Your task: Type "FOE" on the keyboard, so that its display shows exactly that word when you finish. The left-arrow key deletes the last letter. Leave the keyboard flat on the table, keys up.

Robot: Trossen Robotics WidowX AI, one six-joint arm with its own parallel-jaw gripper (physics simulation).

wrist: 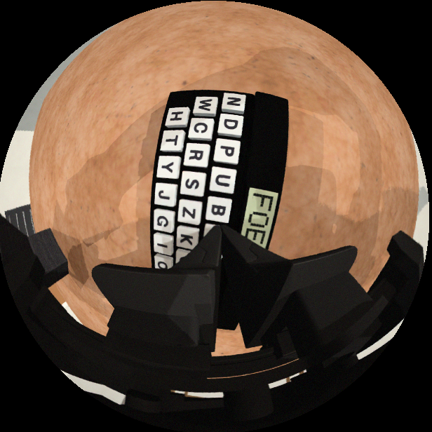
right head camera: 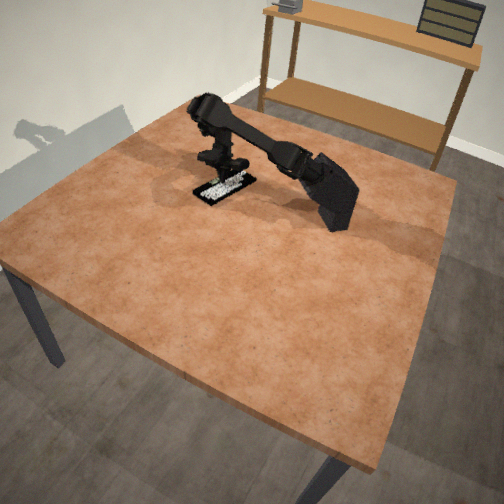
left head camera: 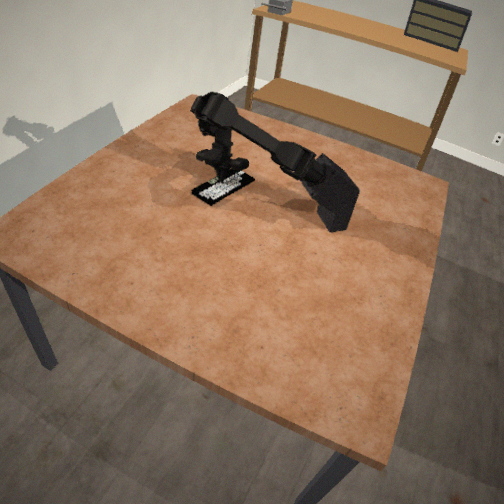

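The black keyboard (left head camera: 214,191) (right head camera: 215,192) (wrist: 271,135) lies flat on the table with its white keys up. In the wrist view its display (wrist: 260,212) reads "FOE", and the display's lower end is hidden behind a finger. My gripper (left head camera: 221,179) (right head camera: 222,179) (wrist: 219,231) is shut and empty, pointing down with its tips at the keyboard. The tips are over the key next to the B key (wrist: 218,210), in the row nearest the display. That key is mostly hidden, and I cannot tell whether the tips touch it. The left-arrow key does not show in the wrist view.
The arm's base (left head camera: 332,192) (right head camera: 331,192) stands on the table (left head camera: 225,300) (right head camera: 225,300), right of the keyboard in the head views. A wooden shelf unit (left head camera: 360,31) (right head camera: 370,27) stands behind the table, with a dark slatted box (left head camera: 438,24) (right head camera: 451,21) on top.
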